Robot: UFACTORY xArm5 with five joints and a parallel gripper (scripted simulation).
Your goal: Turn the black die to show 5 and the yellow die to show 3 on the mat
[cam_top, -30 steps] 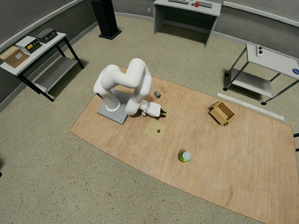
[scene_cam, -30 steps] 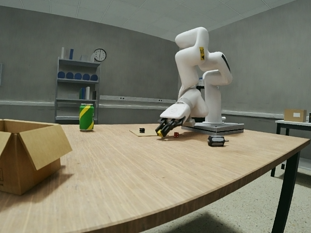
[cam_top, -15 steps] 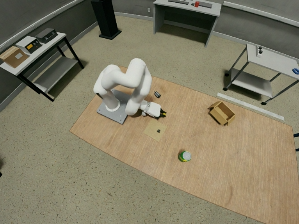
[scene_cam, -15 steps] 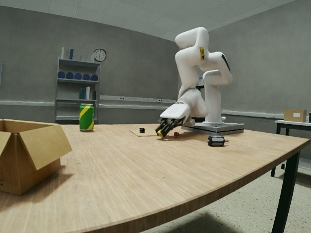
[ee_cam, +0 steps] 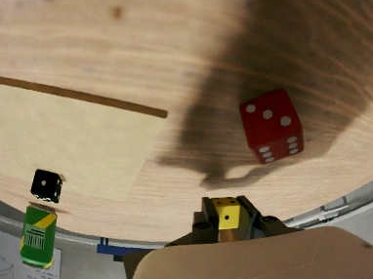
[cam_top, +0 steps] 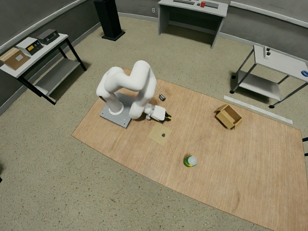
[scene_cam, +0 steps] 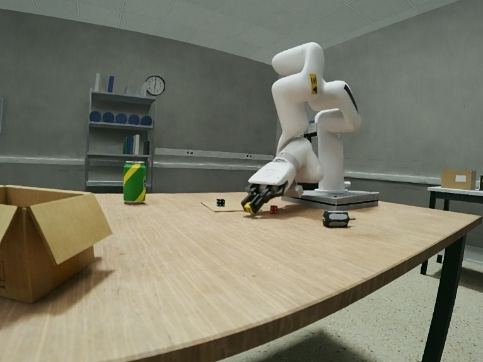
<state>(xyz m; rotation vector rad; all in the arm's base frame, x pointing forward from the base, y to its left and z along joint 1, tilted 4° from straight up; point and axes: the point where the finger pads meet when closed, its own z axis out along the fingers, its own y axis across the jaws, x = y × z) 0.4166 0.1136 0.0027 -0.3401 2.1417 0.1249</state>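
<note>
The red die is 8 cm behind my hand, 2 cm to the right of it and 2 cm below it. Also, from my hand: yellow die (1 cm below, 1 cm ahead); then black die (14 cm to the right, 2 cm below, 2 cm ahead); then tan mat (14 cm to the right, 3 cm below, 1 cm behind).
</note>
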